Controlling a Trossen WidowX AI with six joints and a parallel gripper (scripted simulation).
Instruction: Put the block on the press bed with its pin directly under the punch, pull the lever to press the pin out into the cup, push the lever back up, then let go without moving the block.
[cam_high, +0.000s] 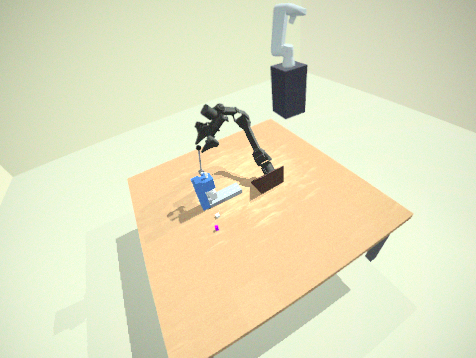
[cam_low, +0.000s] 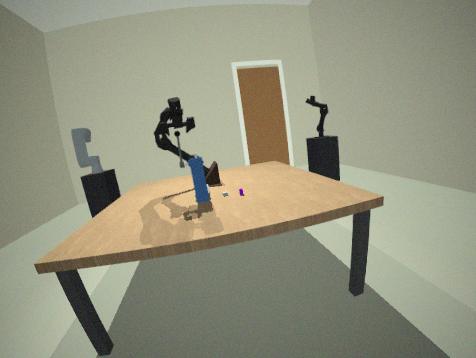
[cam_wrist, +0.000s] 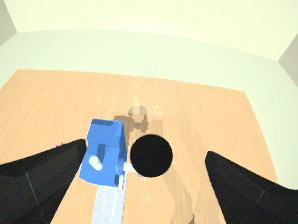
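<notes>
The lever is 1 cm ahead of my gripper tip, 1 cm to the left of it and 8 cm below it. The rest, counted from my gripper tip: small purple piece (8 cm ahead, 27 cm to the left, 33 cm below).
</notes>
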